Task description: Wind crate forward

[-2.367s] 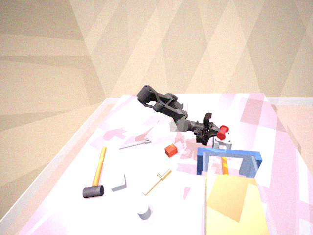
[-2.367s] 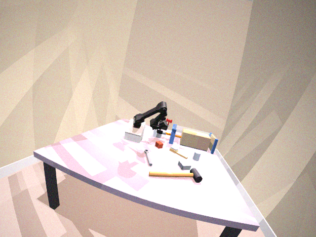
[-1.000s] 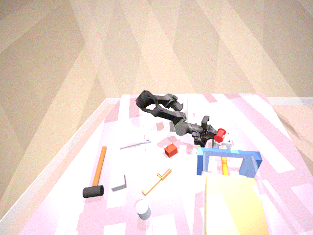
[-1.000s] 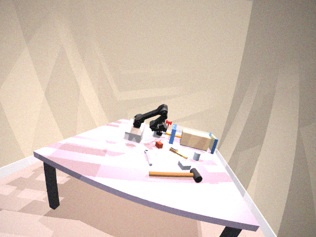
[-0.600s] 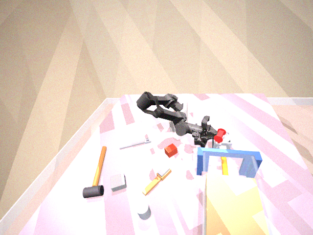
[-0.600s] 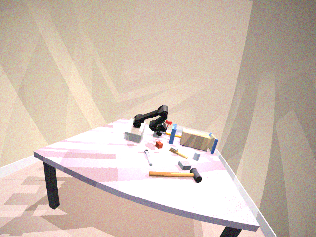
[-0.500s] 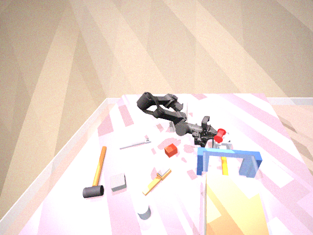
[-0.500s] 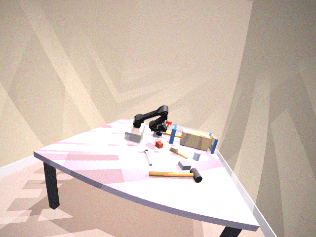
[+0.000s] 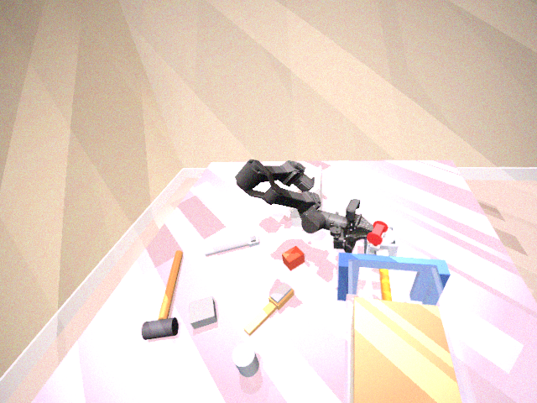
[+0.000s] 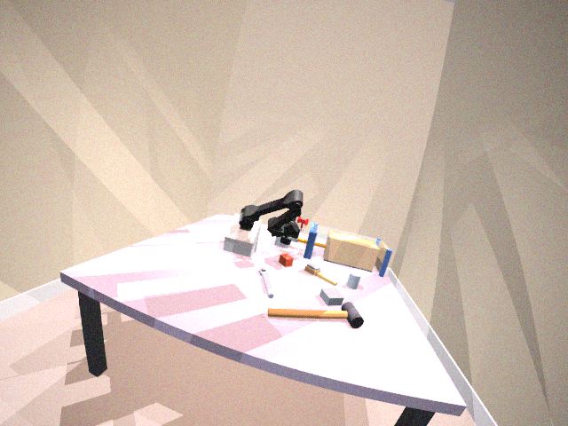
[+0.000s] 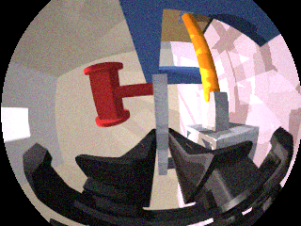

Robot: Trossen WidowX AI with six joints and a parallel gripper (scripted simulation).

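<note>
Now: the red knob 40 mm ahead of my gripper tip, 40 mm above it and 20 mm to the right of it. The rest, counted from my gripper tip: grey winch (110 mm below, 70 mm behind, 10 mm to the left); then frame (110 mm ahead, 30 mm below, 10 mm to the left); then crank handle (10 mm to the right, 10 mm ahead, 10 mm above).
</note>
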